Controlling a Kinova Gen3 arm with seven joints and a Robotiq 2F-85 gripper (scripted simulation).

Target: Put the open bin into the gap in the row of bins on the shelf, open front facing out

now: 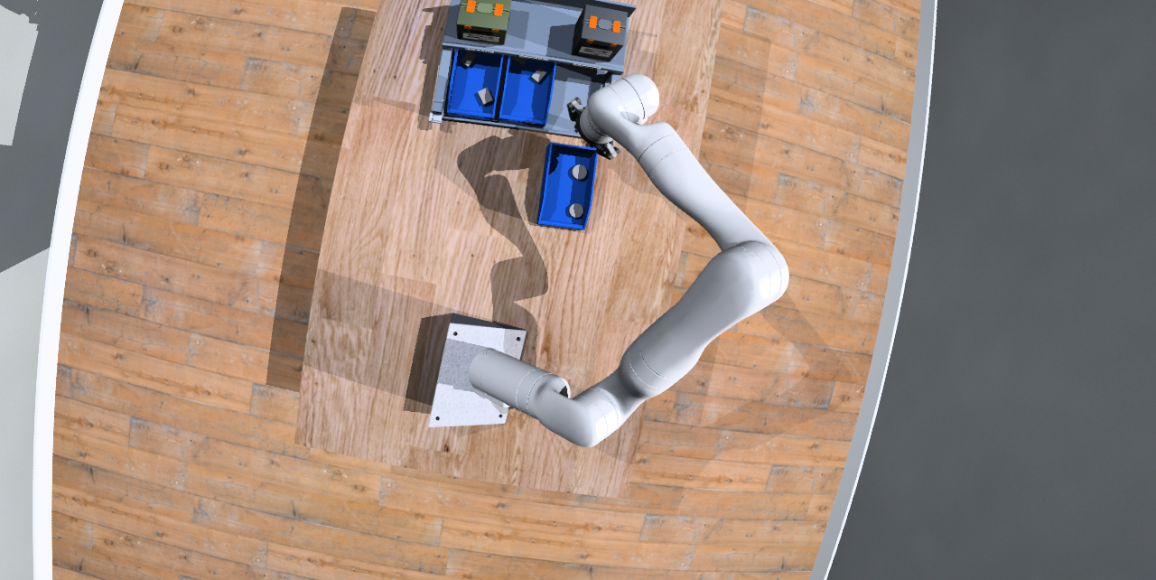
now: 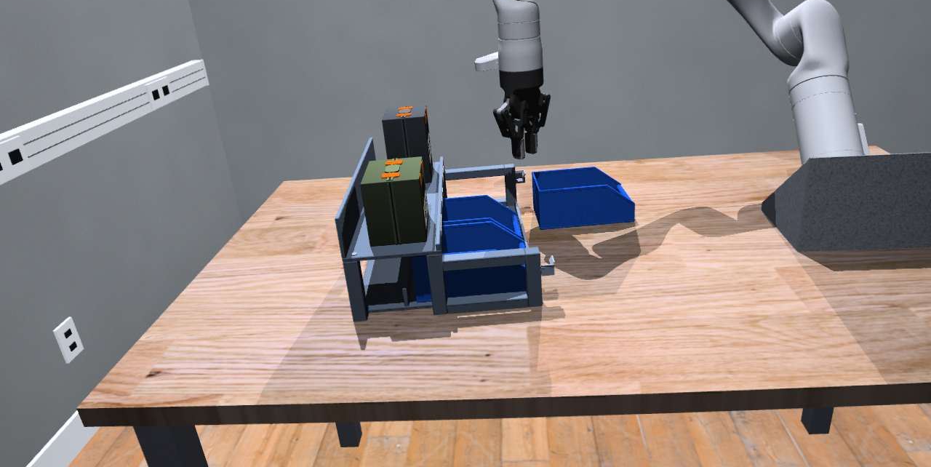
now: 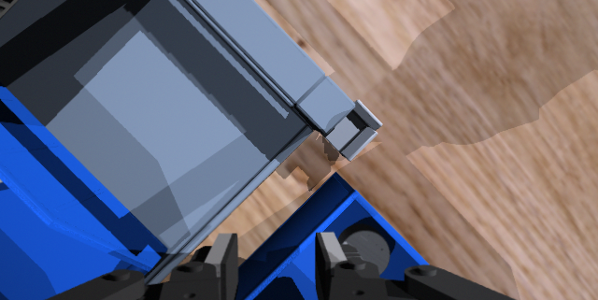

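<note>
My gripper is now 13 cm above the round grey part, 6 cm past it and 1 cm to the left of it. Round my hand: green box 22 cm to the left, 22 cm ahead, 1 cm above; then dark box 21 cm ahead, 2 cm above, 1 cm to the right; then shelf 15 cm ahead, 11 cm to the left, 7 cm below.
</note>
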